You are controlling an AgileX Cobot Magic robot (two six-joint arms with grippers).
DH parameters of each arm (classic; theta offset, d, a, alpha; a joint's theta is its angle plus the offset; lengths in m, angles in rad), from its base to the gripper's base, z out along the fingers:
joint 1: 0 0.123 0 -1.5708
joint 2: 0.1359 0 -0.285 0
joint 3: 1.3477 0 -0.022 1.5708
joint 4: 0 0.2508 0 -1.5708
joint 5: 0 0 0.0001 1.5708
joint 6: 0 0.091 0 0
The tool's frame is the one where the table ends.
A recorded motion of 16 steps. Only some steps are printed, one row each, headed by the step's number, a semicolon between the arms.
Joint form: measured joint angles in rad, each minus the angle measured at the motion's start. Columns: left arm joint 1, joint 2, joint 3, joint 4, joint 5, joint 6; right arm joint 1, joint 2, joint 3, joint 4, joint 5, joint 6.
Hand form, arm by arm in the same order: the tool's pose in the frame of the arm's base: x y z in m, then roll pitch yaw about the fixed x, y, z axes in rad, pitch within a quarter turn. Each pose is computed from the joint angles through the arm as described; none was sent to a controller.
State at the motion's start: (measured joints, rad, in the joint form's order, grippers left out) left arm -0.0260 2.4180 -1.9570 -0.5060 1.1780 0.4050; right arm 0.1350 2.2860 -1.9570 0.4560 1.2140 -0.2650
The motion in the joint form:
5: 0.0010 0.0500 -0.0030 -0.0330 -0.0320 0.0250; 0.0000 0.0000 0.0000 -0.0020 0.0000 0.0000
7: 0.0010 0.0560 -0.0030 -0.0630 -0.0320 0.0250; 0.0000 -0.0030 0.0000 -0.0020 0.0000 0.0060
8: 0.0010 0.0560 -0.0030 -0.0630 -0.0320 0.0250; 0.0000 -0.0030 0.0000 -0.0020 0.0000 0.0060
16: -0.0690 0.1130 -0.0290 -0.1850 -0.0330 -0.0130; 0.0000 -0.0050 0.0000 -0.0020 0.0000 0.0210
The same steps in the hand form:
5: 0.4865 -0.0548 0.1063 -2.6731 0.1510 2.9484; 0.4661 0.1011 0.1901 2.7333 0.1902 -2.9173
7: 0.4869 -0.0569 0.1046 -2.6448 0.1495 2.9650; 0.4659 0.1010 0.1916 2.7325 0.1909 -2.9229
8: 0.4869 -0.0569 0.1046 -2.6448 0.1495 2.9650; 0.4659 0.1010 0.1916 2.7325 0.1909 -2.9229
16: 0.4863 -0.0994 0.0883 -2.5271 0.1105 2.9951; 0.4658 0.1010 0.1925 2.7300 0.1869 -2.9369

